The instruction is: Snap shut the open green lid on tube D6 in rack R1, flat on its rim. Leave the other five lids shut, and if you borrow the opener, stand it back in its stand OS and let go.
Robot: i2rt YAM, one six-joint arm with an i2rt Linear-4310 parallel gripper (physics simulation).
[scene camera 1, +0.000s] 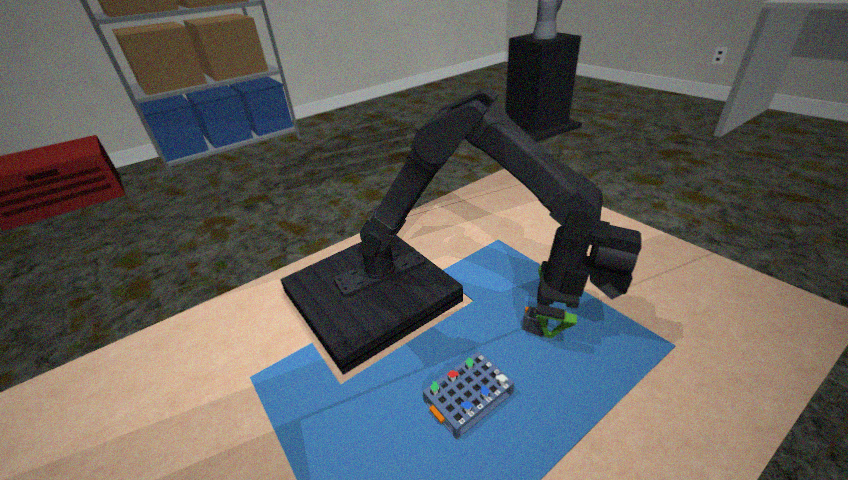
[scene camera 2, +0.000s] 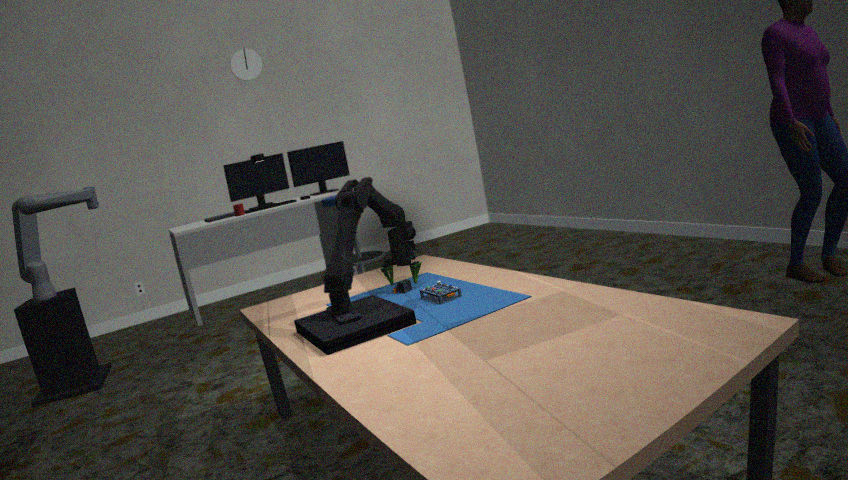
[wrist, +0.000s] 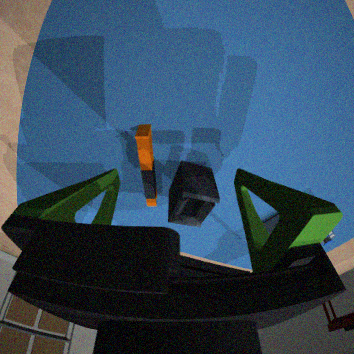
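Where they show: gripper, between the fingertips: [scene camera 1: 548, 318] [wrist: 176, 174]; arm's base, origin of its link: [scene camera 1: 380, 272] [scene camera 2: 343, 314].
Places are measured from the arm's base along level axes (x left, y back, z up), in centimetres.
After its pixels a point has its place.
Observation:
Rack R1 [scene camera 1: 485, 414] {x 0.8, y -38.4, z -3.8 cm} [scene camera 2: 440, 293] {x -5.6, y -31.8, z -0.8 cm} stands on the blue mat. Its tubes carry a green lid [scene camera 1: 435, 387] {x -4.8, y -32.1, z 0.2 cm}, another green lid [scene camera 1: 469, 362] {x 2.7, y -31.1, z 0.2 cm}, a red lid [scene camera 1: 453, 374] {x -0.9, y -31.7, z 0.2 cm}, two blue lids and a white lid [scene camera 1: 501, 378] {x 5.3, y -36.5, z 0.2 cm}. Which green lid is open is too small to tell. The black stand OS [wrist: 194, 192] {x 21.5, y -30.3, z -0.4 cm} [scene camera 1: 532, 323] {x 18.7, y -29.3, z -1.3 cm} is upright on the mat. The orange-and-black opener [wrist: 145, 152] {x 25.5, y -29.3, z -2.4 cm} lies flat on the mat beside it, not in it. My gripper [wrist: 176, 174] {x 22.6, y -29.6, z -2.0 cm} [scene camera 2: 404, 283] {x 22.6, y -29.6, z -2.0 cm} is open and empty above the stand and opener, one finger to each side in the wrist view.
The blue mat [scene camera 1: 368, 443] {x -17.6, y -32.4, z -4.0 cm} [wrist: 295, 90] {x 20.9, y -40.6, z -4.0 cm} lies on the wooden table [scene camera 1: 708, 321] {x 49.0, y -45.1, z -4.3 cm} [scene camera 2: 595, 380] {x -84.5, y -30.0, z -4.3 cm}. The black arm base [scene camera 1: 371, 309] {x -6.5, y -9.7, z 0.0 cm} [scene camera 2: 357, 327] {x -16.5, y 0.2, z -0.1 cm} stands beside the mat. An orange tab [scene camera 1: 437, 413] {x -6.4, y -35.2, z -1.7 cm} shows on the rack's end. A person [scene camera 2: 800, 89] stands beyond the table.

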